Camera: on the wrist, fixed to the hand. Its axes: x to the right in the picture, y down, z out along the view.
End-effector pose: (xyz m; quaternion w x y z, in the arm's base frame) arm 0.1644 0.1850 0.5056 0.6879 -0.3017 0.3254 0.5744
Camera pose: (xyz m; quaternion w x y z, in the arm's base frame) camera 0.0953 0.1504 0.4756 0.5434 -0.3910 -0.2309 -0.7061
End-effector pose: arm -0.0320 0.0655 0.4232 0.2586 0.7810 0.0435 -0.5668
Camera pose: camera 0.0343 0.0354 0.4627 0.5592 -0.0212 -0.8082 0.1835
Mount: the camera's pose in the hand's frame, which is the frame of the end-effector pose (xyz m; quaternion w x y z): -0.0056 0.0639 -0.0524 0.0111 -0.0079 0.1020 -0.9947
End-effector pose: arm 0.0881 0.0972 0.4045 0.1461 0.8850 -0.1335 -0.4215
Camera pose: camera 0.1186 0.0480 0.4637 0.3970 -0.1844 -0.8970 0.0608
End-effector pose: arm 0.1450 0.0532 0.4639 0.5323 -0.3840 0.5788 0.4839
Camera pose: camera 0.0716 0.0172 0.4773 0.4252 -0.6336 -0.3251 -0.5587
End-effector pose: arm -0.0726 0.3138 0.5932 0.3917 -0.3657 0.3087 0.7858
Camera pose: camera -0.1065 0.2391 0.5821 0.7516 -0.3944 -0.3266 -0.4158
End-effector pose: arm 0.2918 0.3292 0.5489 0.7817 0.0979 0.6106 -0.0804
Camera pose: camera 0.2569 0.4042 0.5455 0.1328 0.6043 -0.1845 0.7637
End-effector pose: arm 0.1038 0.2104 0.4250 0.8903 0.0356 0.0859 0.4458
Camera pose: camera 0.0405 0.2436 0.3831 0.4448 -0.1376 0.1237 -0.8763
